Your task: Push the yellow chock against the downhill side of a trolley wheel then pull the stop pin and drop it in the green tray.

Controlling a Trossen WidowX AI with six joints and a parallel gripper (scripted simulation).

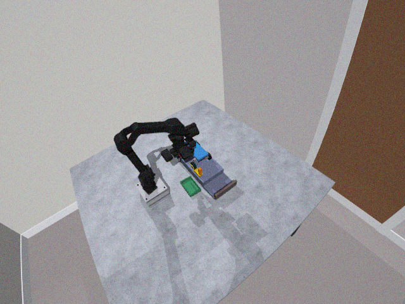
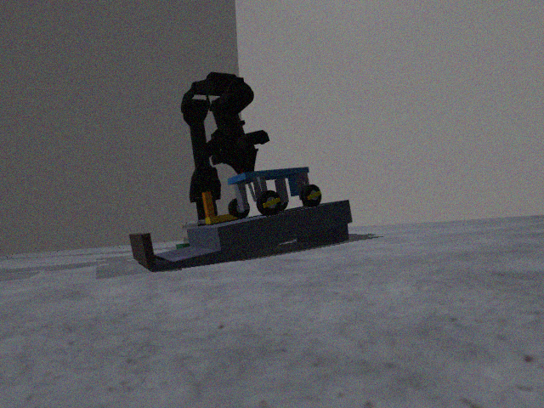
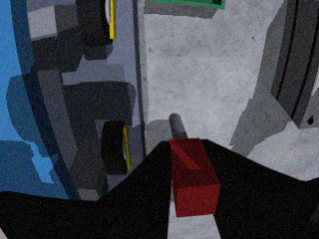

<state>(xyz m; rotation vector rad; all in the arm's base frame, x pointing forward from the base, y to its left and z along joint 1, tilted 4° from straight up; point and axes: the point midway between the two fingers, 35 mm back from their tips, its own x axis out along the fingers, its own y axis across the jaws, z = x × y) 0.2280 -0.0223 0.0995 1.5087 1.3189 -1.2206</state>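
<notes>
My gripper tip is 16 cm above the green tray, 11 cm to the left of it and 4 cm past it. From my gripper tip the other things lie so: blue-topped trolley (10 cm ahead, 4 cm below, 2 cm to the right); red-headed stop pin (right at my gripper tip); yellow chock (11 cm to the right, 7 cm below, 3 cm ahead).
</notes>
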